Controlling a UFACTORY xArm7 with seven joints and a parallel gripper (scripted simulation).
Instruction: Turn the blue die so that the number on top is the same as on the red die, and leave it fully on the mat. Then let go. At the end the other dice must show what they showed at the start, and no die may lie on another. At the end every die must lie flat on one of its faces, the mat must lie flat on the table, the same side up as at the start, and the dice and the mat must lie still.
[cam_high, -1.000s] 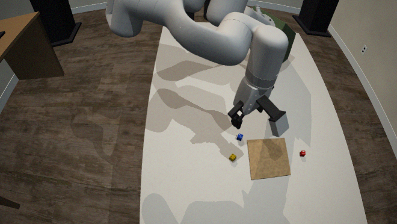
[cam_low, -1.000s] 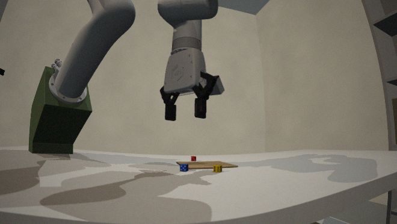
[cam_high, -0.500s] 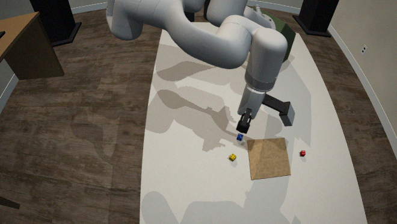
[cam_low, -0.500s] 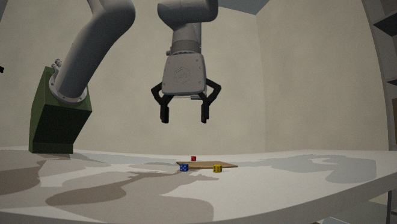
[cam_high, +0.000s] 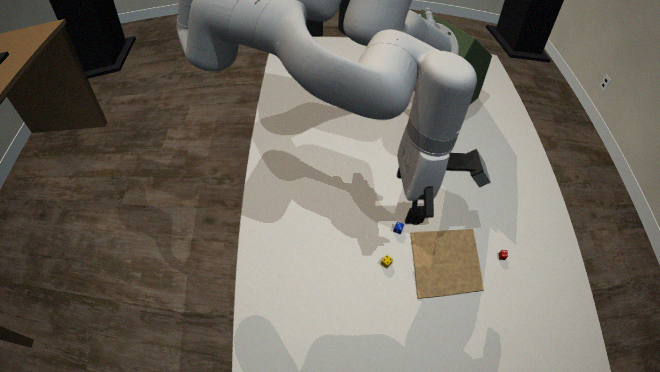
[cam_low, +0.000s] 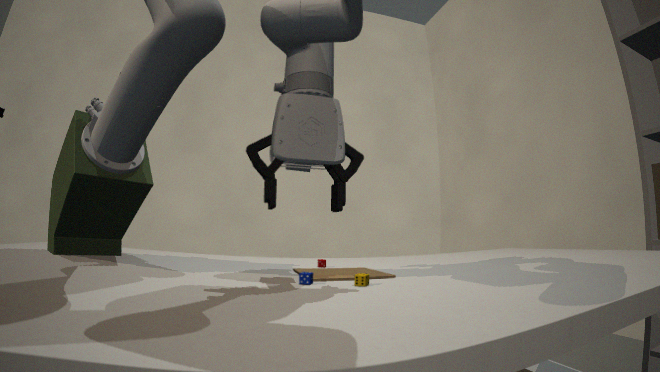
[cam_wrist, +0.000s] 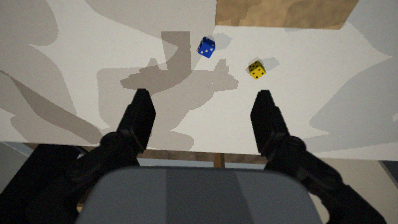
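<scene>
The blue die is 10 cm below my hand. Round my hand: mat: 11 cm below, 9 cm ahead, 8 cm to the left; red die: 21 cm to the left, 10 cm below, 10 cm ahead; yellow die: 10 cm below, 7 cm ahead, 4 cm to the right.
</scene>
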